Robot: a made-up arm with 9 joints. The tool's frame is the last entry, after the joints.
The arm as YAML. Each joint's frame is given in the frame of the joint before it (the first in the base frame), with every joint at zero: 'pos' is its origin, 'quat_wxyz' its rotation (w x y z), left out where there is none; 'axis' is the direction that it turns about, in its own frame. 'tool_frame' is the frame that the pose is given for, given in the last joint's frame.
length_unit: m
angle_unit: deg
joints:
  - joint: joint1
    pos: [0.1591, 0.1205, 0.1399]
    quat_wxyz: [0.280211, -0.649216, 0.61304, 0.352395]
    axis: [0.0, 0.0, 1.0]
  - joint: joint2
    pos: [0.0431, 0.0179, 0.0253]
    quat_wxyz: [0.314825, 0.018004, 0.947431, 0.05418]
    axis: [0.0, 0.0, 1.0]
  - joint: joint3
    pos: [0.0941, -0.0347, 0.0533]
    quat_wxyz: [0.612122, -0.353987, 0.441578, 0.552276]
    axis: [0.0, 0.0, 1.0]
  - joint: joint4
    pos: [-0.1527, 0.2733, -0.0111]
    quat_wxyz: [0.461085, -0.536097, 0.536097, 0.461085]
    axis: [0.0, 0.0, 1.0]
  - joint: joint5
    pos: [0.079, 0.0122, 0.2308]
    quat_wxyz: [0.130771, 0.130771, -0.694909, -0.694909]
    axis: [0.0, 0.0, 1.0]
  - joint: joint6
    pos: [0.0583, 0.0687, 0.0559]
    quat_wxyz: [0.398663, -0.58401, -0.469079, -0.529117]
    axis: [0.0, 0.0, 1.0]
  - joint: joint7
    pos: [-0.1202, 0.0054, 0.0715]
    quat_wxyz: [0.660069, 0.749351, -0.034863, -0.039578]
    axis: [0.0, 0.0, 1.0]
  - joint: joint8
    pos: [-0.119, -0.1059, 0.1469]
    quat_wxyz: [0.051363, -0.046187, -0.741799, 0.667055]
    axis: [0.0, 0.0, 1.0]
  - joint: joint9
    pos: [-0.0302, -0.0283, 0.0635]
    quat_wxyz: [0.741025, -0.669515, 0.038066, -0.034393]
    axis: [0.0, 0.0, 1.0]
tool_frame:
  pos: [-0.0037, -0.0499, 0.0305]
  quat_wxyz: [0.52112, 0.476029, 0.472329, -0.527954]
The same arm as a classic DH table. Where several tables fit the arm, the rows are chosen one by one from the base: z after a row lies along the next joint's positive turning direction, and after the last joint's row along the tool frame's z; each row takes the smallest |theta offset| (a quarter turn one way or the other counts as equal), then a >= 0, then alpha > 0; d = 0 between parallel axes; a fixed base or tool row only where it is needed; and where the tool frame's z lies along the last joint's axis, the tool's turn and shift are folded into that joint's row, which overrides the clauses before.
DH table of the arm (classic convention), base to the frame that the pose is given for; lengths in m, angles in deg. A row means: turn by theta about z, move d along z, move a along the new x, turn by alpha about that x. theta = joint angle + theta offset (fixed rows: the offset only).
base (fixed): theta offset 8.15; d 0.2114; a 0.1746; alpha -126.48
joint1: theta offset 13.54; d 0.2052; a -0.0112; alpha -142.74
joint2: theta offset -88.37; d 0.1355; a -0.0984; alpha 68.94
joint3: theta offset -86.66; d 0.0097; a -0.1527; alpha -98.6
joint4: theta offset -68.68; d 0.5072; a -0.078; alpha 90
joint5: theta offset -14.23; d 0.0485; a 0.0396; alpha -97.02
joint6: theta offset 82.13; d 0.154; a 0.1201; alpha -97.21
joint7: theta offset -8.73; d 0.1671; a 0.1032; alpha -96.02
joint8: theta offset -6.75; d 0.1887; a -0.0271; alpha -84.23
joint9: theta offset 0; d -0.006; a -0.0032; alpha 84.23
tool (fixed): theta offset -90.15; d 0.0502; a 0; alpha 0

